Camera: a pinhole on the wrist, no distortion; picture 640 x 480 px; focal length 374.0 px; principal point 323.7 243.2 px. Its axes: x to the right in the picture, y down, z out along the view. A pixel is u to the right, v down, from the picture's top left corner.
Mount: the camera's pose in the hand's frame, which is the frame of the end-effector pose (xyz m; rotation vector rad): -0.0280 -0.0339 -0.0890 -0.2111 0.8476 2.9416
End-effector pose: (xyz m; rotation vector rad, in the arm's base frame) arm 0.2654 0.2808 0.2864 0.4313 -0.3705 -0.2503
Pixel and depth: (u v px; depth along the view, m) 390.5 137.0 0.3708
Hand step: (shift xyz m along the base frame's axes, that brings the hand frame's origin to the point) -0.1339 0.2067 0.2102
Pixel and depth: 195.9 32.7 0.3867
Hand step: 0.0738 0.2333 0.3017
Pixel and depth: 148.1 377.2 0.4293
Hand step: -0.0470 -0.1187 0.3801
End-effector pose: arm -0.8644 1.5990 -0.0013 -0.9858 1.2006 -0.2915
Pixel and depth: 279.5 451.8 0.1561
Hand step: 0.0723 0.0536 0.0447
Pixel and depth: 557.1 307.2 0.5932
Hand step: 0.1130 0.6271 0.1531
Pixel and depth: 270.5 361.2 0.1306
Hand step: 0.0282 0.0409 0.0192
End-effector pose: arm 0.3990 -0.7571 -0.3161 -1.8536 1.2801 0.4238
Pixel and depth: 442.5 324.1 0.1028
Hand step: -0.0338 0.0478 0.0457
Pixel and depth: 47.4 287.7 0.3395
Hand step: 0.0256 0.0749 -0.3182
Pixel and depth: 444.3 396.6 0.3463
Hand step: -0.0682 0.3140 -0.0429
